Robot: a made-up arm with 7 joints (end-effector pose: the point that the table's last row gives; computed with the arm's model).
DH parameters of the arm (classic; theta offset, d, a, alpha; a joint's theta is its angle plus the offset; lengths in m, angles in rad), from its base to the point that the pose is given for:
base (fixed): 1.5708 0 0.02 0
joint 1: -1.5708 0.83 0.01 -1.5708
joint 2: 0 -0.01 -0.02 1.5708
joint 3: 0 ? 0.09 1.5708
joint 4: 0 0 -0.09 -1.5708
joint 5: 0 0.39 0 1.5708
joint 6: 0 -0.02 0.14 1.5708
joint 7: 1.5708 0 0.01 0
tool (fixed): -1.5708 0.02 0 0
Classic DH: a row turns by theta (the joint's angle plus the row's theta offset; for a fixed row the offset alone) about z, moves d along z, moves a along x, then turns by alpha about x.
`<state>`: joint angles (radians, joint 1 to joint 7).
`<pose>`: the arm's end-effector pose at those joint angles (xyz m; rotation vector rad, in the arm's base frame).
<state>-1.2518 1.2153 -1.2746 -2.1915 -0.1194 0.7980 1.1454</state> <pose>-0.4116 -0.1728 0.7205 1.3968 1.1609 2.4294</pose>
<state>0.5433 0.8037 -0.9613 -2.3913 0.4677 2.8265 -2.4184</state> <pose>0.4911 -0.2569 0.7091 1.9076 2.1823 -0.6918</pose>
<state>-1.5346 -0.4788 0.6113 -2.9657 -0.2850 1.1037 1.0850</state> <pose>0.1008 -0.2009 0.7178 0.8675 -1.7201 -1.7408</pose>
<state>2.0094 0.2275 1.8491 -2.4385 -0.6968 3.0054 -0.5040</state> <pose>-0.3196 -0.3731 0.9713 1.9509 -1.5239 -0.0388</pose>
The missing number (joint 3, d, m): 0.29
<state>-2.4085 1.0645 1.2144 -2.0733 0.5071 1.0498 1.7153</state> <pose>0.2447 -0.4494 0.7697 -0.5986 1.2325 1.7211</pose>
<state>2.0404 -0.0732 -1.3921 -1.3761 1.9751 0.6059 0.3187</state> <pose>0.3666 0.3731 1.3645 -0.9555 -1.2868 1.1794</pose>
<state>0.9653 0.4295 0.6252 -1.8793 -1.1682 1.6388 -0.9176</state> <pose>0.0150 0.6624 0.8045 0.1749 2.1684 -0.1981</pose>
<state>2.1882 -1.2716 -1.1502 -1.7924 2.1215 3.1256 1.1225</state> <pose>0.5305 0.1623 0.9704 0.2249 1.4766 1.8945</pose>
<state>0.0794 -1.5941 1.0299 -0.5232 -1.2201 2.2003 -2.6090</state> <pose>-0.7926 0.2212 0.8687 -0.0566 -0.4061 0.0941</pose>
